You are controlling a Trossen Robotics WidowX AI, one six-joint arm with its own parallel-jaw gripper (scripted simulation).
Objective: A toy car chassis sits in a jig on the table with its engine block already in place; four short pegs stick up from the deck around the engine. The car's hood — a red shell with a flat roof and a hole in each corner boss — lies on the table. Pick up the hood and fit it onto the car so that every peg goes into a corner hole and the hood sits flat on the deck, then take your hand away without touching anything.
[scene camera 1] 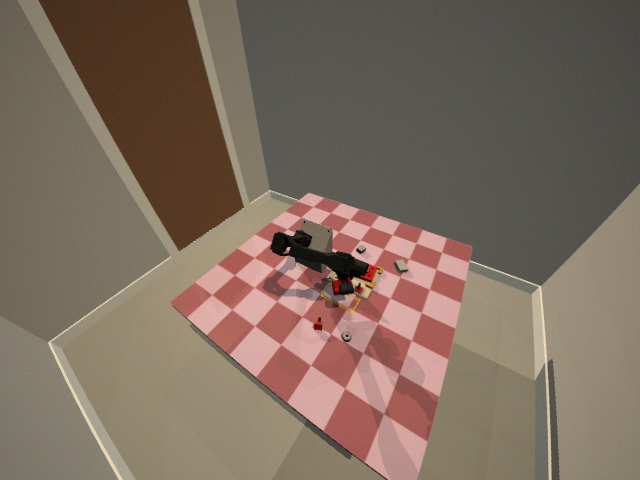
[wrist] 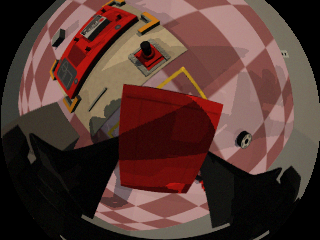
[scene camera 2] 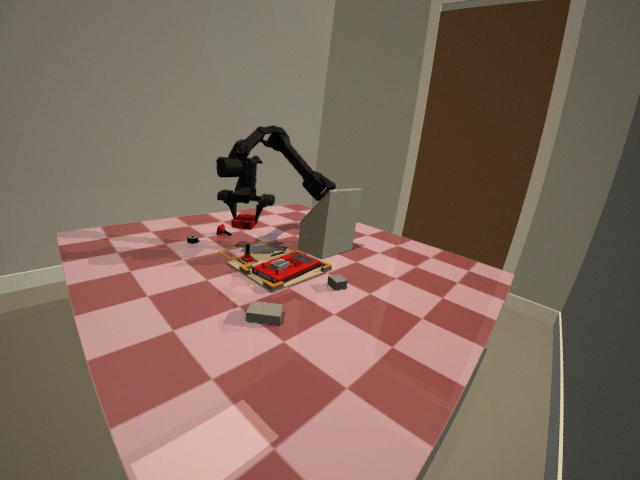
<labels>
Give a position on a red hood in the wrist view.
165,135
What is my gripper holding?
A red hood.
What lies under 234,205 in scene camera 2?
My gripper.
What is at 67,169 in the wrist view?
My gripper.
</labels>
